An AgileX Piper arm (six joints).
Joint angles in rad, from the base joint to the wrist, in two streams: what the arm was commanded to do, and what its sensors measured. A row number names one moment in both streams.
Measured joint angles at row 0:
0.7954, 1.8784, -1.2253, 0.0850, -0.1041, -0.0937
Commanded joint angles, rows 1 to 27:
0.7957, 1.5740, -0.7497, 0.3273, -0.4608, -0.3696
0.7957, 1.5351, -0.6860, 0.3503, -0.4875, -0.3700
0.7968, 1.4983, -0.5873, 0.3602, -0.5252, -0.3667
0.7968, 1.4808, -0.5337, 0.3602, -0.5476, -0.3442
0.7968, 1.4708, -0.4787, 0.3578, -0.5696, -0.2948
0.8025, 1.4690, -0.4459, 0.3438, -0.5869, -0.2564
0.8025, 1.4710, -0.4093, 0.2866, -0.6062, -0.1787
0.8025, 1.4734, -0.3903, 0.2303, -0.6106, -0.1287
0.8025, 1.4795, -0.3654, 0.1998, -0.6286, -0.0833
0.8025, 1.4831, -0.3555, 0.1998, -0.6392, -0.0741
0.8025, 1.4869, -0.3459, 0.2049, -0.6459, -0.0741
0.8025, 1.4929, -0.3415, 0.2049, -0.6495, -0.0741
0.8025, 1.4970, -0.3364, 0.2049, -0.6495, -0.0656
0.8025, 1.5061, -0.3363, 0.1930, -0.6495, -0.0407
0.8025, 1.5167, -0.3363, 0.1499, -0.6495, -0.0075
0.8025, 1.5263, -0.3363, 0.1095, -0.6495, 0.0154
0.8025, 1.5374, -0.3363, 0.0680, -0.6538, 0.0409
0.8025, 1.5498, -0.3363, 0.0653, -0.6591, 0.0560
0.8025, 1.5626, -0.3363, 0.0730, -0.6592, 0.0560
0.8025, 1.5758, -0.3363, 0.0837, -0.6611, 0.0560
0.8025, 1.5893, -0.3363, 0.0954, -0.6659, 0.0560
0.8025, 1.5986, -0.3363, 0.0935, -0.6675, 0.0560
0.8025, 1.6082, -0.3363, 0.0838, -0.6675, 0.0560
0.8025, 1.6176, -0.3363, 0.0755, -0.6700, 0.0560
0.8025, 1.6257, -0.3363, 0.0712, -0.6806, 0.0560
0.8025, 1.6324, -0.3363, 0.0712, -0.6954, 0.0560
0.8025, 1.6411, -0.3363, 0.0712, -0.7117, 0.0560
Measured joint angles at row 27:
0.8015, 1.6143, -0.3410, 0.0876, -0.6483, 0.0492
